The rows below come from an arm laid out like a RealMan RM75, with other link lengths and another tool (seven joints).
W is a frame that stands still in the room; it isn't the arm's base.
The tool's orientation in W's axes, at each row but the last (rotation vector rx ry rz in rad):
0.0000 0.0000 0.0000
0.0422 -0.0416 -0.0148
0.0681 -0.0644 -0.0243
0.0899 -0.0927 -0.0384
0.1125 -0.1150 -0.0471
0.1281 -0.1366 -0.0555
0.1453 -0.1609 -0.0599
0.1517 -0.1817 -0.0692
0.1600 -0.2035 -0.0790
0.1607 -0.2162 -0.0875
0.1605 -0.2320 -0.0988
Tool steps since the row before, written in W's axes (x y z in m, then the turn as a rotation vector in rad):
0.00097 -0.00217 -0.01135 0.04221 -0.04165 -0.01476
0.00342 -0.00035 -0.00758 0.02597 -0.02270 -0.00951
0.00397 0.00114 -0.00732 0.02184 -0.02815 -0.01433
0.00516 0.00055 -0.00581 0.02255 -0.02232 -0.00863
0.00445 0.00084 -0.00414 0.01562 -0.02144 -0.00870
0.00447 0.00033 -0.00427 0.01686 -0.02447 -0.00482
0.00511 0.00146 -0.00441 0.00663 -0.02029 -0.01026
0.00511 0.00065 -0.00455 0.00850 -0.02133 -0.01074
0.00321 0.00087 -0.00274 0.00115 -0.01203 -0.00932
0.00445 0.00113 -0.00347 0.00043 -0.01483 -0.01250
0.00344 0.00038 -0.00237 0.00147 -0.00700 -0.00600
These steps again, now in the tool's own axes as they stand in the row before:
0.00097 -0.00217 -0.01135 0.04221 -0.04165 -0.01476
0.00311 -0.00062 -0.00770 0.02591 -0.02272 -0.00963
0.00347 0.00072 -0.00762 0.02162 -0.02858 -0.01380
0.00458 0.00019 -0.00630 0.02260 -0.02223 -0.00872
0.00391 0.00054 -0.00470 0.01567 -0.02165 -0.00807
0.00384 -0.00003 -0.00486 0.01760 -0.02408 -0.00406
0.00425 0.00103 -0.00535 0.00638 -0.02125 -0.00828
0.00417 0.00021 -0.00546 0.00822 -0.02225 -0.00894
0.00252 0.00060 -0.00344 0.00044 -0.01332 -0.00744
0.00350 0.00084 -0.00449 -0.00062 -0.01665 -0.00993
0.00276 0.00024 -0.00315 0.00091 -0.00778 -0.00508

